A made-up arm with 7 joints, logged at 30 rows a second.
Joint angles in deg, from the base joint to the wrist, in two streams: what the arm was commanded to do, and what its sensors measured. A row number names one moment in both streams.
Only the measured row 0 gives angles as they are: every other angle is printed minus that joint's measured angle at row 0.
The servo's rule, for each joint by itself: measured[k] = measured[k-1] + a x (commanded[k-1-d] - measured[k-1]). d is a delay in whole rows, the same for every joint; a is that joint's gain. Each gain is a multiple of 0.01, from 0.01 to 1. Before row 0 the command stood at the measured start. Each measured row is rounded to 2 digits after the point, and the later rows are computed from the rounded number. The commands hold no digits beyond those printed.
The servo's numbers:
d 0
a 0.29 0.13 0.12 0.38 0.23 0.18 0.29
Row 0, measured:
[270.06 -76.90 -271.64 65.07 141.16 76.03 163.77]
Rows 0 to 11, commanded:
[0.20 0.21 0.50 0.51 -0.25 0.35 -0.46]
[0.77 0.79 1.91 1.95 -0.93 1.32 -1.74]
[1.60 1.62 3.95 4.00 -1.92 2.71 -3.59]
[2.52 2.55 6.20 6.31 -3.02 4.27 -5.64]
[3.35 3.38 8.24 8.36 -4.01 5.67 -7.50]
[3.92 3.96 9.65 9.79 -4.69 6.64 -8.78]
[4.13 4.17 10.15 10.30 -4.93 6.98 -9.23]
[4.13 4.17 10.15 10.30 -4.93 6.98 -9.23]
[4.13 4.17 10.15 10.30 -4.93 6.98 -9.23]
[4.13 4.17 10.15 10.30 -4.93 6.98 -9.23]
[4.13 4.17 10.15 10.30 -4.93 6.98 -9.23]
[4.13 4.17 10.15 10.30 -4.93 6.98 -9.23]
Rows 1 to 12, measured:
[0.06 0.03 0.06 0.19 -0.06 0.06 -0.13]
[0.27 0.13 0.28 0.86 -0.26 0.29 -0.60]
[0.66 0.32 0.72 2.05 -0.64 0.73 -1.47]
[1.20 0.61 1.38 3.67 -1.19 1.37 -2.68]
[1.82 0.97 2.20 5.45 -1.84 2.14 -4.08]
[2.43 1.36 3.09 7.10 -2.50 2.95 -5.44]
[2.92 1.73 3.94 8.32 -3.06 3.68 -6.54]
[3.27 2.05 4.69 9.07 -3.49 4.27 -7.32]
[3.52 2.33 5.35 9.54 -3.82 4.76 -7.87]
[3.70 2.57 5.93 9.83 -4.08 5.16 -8.26]
[3.82 2.78 6.44 10.01 -4.28 5.49 -8.54]
[3.91 2.96 6.89 10.12 -4.43 5.76 -8.74]

